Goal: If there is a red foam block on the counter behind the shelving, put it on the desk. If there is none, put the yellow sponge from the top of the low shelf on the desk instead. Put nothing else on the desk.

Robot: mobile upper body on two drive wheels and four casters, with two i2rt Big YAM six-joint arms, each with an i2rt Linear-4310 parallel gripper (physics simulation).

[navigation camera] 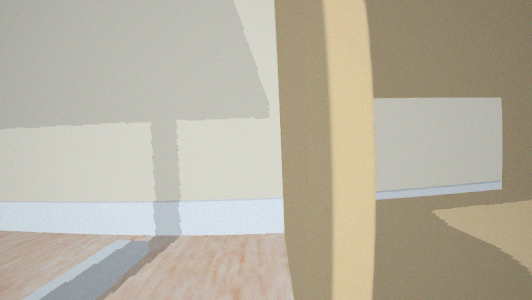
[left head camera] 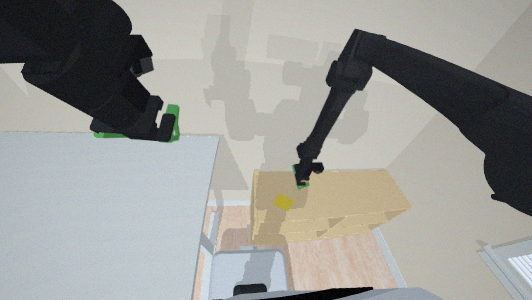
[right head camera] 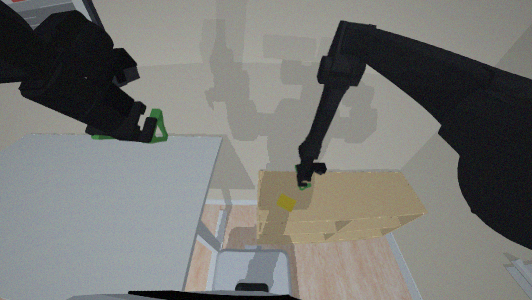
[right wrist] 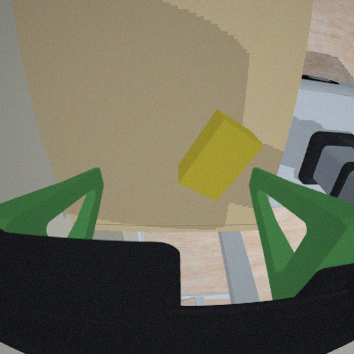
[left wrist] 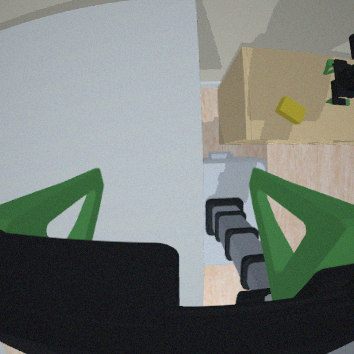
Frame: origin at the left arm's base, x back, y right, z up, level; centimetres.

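Seen in the pictures: left gripper, fingertip midpoint: (left head camera: 156,135) (right head camera: 148,137) (left wrist: 175,175); right gripper, fingertip midpoint: (left head camera: 297,182) (right head camera: 300,182) (right wrist: 175,175) (left wrist: 325,87).
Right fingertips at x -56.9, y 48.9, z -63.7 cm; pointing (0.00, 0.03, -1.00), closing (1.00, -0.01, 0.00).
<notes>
A point is followed by its place in that frame.
The yellow sponge (left head camera: 283,202) @[z -75.5, x -50.2, y 42.2 cm] (right head camera: 286,202) @[z -75.5, x -50.6, y 42.3 cm] (left wrist: 291,110) @[z -75.5, x -50.9, y 41.9 cm] (right wrist: 220,156) @[z -75.5, x -51.4, y 43.8 cm] lies turned at an angle on top of the low wooden shelf (left head camera: 350,190) @[z -80.0, x -58.6, y 96.0 cm] (right head camera: 360,192) @[z -80.0, x -58.6, y 97.2 cm] (left wrist: 265,75) @[z -80.0, x -65.5, y 34.2 cm] (right wrist: 125,100) @[z -80.0, x -63.3, y 49.7 cm]. My right gripper (left head camera: 301,177) @[z -63.7, x -56.9, y 48.9 cm] (right wrist: 175,175) @[z -63.7, x -56.9, y 48.9 cm] is open and empty, over the shelf top; in the right wrist view the sponge shows ahead of the fingers, nearer the right-hand one. My left gripper (left wrist: 175,175) @[z -13.4, x -35.2, y -0.1 cm] is open and empty, above the grey desk (left head camera: 100,210) @[z -46.0, x -31.1, y -34.3 cm] (right head camera: 100,210) @[z -46.0, x -28.2, y -37.2 cm] (left wrist: 125,100) @[z -46.0, x -48.4, y -11.4 cm] near its far edge. A red foam block and the counter cannot be made out.
A light grey base part (left head camera: 225,265) @[z -115.0, x -22.3, y 6.3 cm] (right head camera: 230,265) @[z -115.0, x -20.8, y 7.3 cm] with a black part stands between desk and shelf. A white slatted object (left head camera: 522,265) @[z -51.9, x 8.2, y 156.2 cm] is at the lower right of the left head camera. The navigation camera shows a tan upright panel (navigation camera: 350,150) @[z -118.8, x -40.6, y 25.6 cm] close in front, with a wall behind it.
</notes>
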